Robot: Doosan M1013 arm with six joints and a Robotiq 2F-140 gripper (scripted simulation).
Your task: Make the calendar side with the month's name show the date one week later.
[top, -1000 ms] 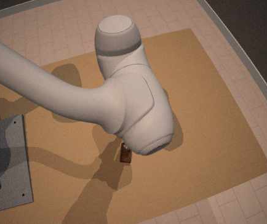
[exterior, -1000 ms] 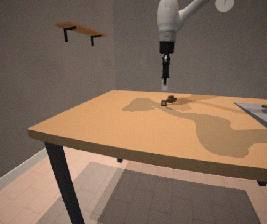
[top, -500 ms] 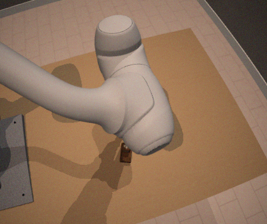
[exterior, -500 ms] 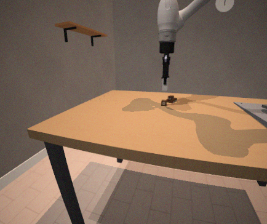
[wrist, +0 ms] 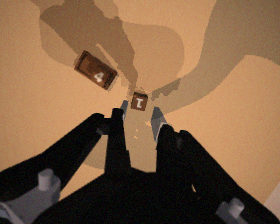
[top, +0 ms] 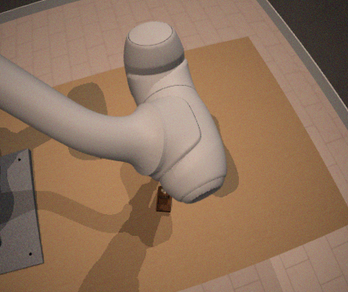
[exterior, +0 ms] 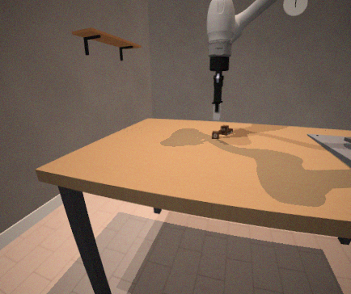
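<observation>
Now: the cube 10 cm below my hand. Also, from my hand: tray (4 cm behind, 10 cm to the right, 11 cm below).
</observation>
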